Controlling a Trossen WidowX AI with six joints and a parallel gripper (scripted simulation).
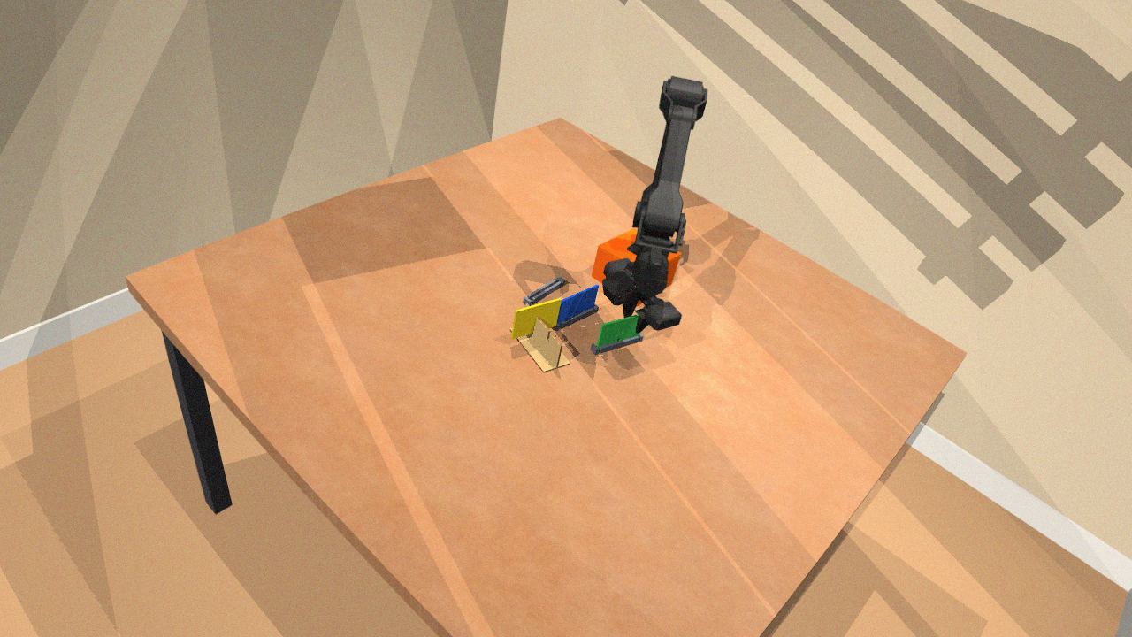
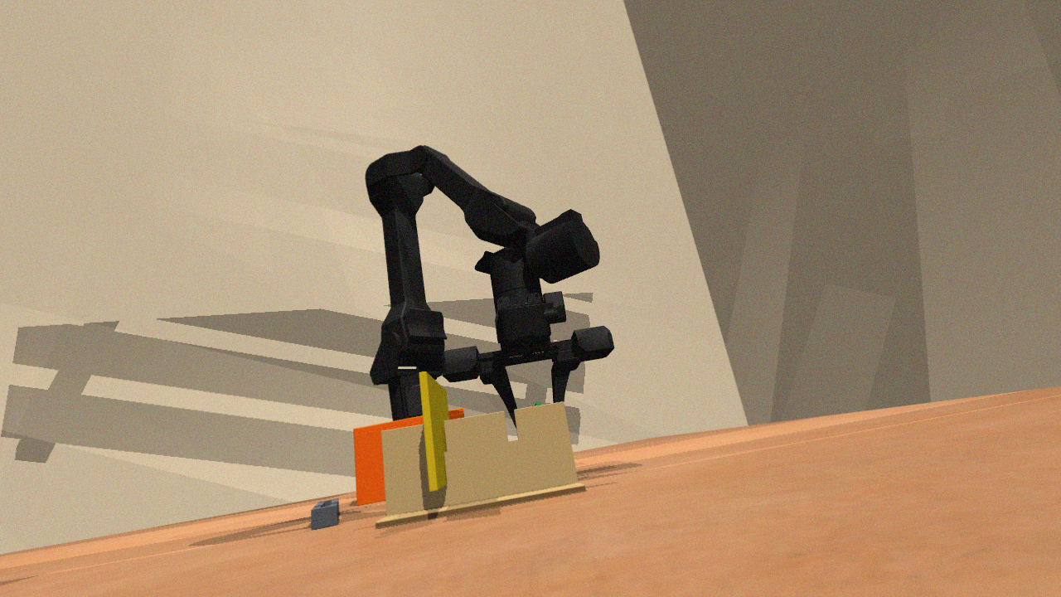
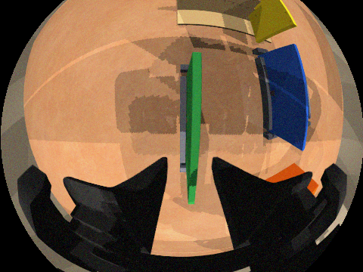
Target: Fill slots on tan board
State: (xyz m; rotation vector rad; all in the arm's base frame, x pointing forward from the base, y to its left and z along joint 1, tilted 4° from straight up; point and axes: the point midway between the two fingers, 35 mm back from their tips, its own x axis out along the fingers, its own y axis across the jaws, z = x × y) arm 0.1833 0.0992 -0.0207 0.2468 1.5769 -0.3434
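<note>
Right now the green board is 2 cm ahead of my gripper tip, 1 cm to the right of it and 2 cm below it. Round my gripper tip: tan board 15 cm ahead, 11 cm to the right, 2 cm below; blue board 3 cm ahead, 12 cm to the right, 2 cm below; yellow board 14 cm ahead, 14 cm to the right.
</note>
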